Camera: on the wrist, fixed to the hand. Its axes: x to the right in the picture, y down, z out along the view.
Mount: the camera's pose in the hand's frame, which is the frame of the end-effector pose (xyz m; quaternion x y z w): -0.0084 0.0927 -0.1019 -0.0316 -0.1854 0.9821 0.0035
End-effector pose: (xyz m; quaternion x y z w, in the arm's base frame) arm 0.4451 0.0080 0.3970 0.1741 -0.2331 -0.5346 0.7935
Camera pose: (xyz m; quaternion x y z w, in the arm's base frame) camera 0.5702 0.0527 0.3595 -0.3525 -0.3020 0.7378 0.4901
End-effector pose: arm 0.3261 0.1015 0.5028 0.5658 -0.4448 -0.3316 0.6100
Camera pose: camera 0.4072 0.1624 0.5964 -0.5156 -0.6599 0.4790 0.2632
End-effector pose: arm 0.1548 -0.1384 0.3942 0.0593 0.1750 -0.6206 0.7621
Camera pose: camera 0.2233 -0.0786 0.2904 0.0329 -0.1793 0.7408 0.6465
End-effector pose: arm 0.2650 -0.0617 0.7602 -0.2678 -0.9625 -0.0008 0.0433
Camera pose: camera 0.3284 0.0109 0.8590 0.9478 -0.2516 -0.0618 0.1860
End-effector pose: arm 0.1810 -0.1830 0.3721 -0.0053 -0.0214 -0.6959 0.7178
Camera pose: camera 0.2758 -0.1755 0.2720 -0.1727 -0.1060 0.7029 0.6819
